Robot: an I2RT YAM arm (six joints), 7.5 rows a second.
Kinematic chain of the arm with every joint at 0, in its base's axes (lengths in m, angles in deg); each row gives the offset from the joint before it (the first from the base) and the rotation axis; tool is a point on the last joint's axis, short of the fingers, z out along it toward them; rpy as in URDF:
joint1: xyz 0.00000 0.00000 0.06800 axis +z
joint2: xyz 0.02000 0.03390 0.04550 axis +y
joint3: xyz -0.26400 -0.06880 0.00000 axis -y
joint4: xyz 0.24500 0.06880 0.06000 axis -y
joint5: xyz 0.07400 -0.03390 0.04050 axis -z
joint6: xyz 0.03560 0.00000 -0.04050 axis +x
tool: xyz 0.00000 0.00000 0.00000 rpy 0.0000 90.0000 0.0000
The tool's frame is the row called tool.
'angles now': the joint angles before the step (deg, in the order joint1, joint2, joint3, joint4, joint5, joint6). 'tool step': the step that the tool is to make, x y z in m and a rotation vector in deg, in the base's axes. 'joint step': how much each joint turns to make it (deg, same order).
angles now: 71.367 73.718 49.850 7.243 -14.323 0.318
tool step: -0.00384 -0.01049 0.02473 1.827 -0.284 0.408
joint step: 0.000 -3.499 2.521 -4.148 -0.478 0.199
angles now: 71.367 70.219 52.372 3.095 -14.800 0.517
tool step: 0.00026 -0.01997 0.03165 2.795 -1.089 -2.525
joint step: -1.253 -4.822 3.014 -4.791 1.262 0.194
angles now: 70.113 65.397 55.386 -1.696 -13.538 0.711
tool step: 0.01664 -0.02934 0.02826 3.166 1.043 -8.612
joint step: -5.587 -4.534 2.794 -4.228 2.595 2.743
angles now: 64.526 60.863 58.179 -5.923 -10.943 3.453
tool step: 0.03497 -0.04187 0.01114 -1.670 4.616 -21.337
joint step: -11.033 -3.056 2.700 -9.034 9.602 4.890
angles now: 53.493 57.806 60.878 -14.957 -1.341 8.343
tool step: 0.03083 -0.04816 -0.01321 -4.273 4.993 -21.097
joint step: -13.203 -2.298 -1.162 -7.762 7.440 2.769
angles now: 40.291 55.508 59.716 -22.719 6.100 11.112
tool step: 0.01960 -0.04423 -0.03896 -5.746 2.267 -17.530
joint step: -11.900 -2.676 -8.155 0.577 6.501 -1.222
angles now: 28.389 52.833 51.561 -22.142 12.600 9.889
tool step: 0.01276 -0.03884 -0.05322 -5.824 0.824 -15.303
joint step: -10.252 -1.324 -11.852 8.177 6.687 -2.548
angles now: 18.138 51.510 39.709 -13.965 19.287 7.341
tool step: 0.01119 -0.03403 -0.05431 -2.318 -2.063 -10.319
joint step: -9.590 2.763 -12.349 17.382 1.802 -2.317
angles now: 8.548 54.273 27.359 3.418 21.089 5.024
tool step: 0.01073 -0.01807 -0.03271 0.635 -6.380 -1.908
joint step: -5.628 7.342 -7.887 22.093 -3.485 -1.355
